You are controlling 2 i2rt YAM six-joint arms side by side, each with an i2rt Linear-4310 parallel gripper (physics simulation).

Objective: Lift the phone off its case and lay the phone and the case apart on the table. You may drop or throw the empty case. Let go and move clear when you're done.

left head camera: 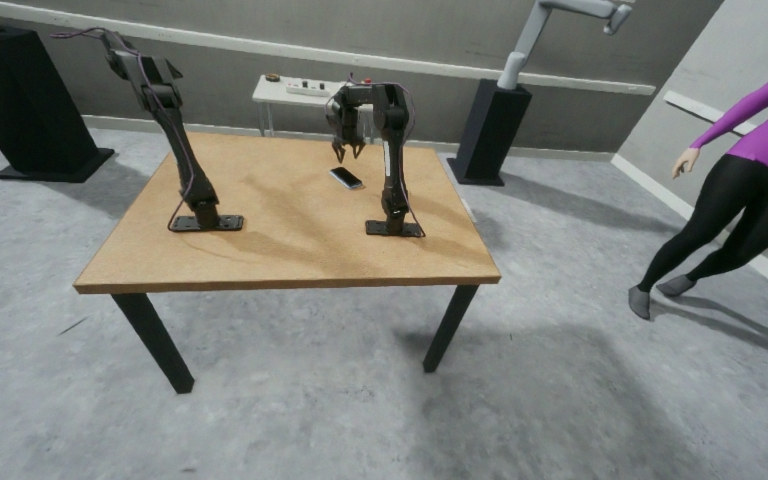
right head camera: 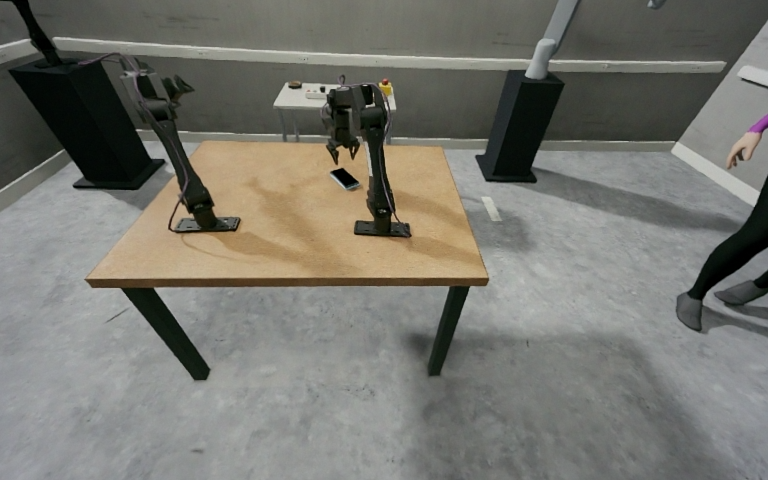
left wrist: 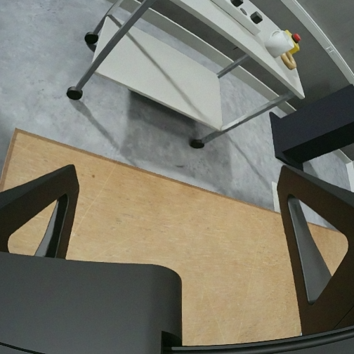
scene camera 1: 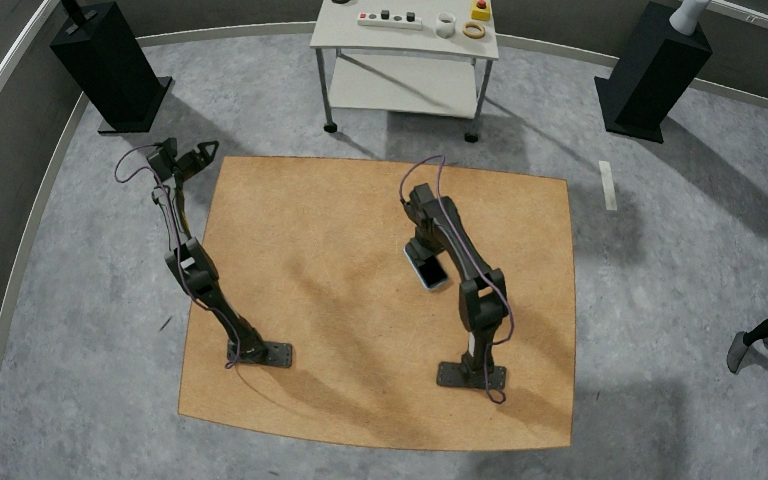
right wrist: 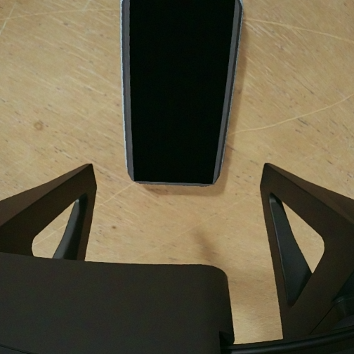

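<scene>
A phone (left head camera: 346, 176) (right head camera: 344, 177) (scene camera 1: 433, 272) (right wrist: 177, 90) with a black screen lies face up on the table (left head camera: 254, 271) (scene camera 1: 294, 407). The case (right wrist: 124, 100) shows as a thin light-blue rim around it; the phone sits in it. My right gripper (left head camera: 348, 158) (right head camera: 344, 160) (right wrist: 177, 174) is open and empty, pointing down above the phone's far end. In the right wrist view its fingertips stand wide, one to each side of the phone's near end. In scene camera 1 the right wrist covers part of the phone. My left gripper (scene camera 1: 209, 150) (left wrist: 177, 175) is open and empty, raised beyond the table's far left corner.
A white trolley (scene camera 1: 317, 44) with a power strip (scene camera 1: 389, 21), a white mug (scene camera 1: 445, 25), a wooden ring (scene camera 1: 465, 30) and a yellow-red button (scene camera 1: 480, 10) stands behind the table. Black pedestals (scene camera 1: 113, 67) (scene camera 1: 651, 73) stand at both sides. A person (left head camera: 719, 198) stands at the right.
</scene>
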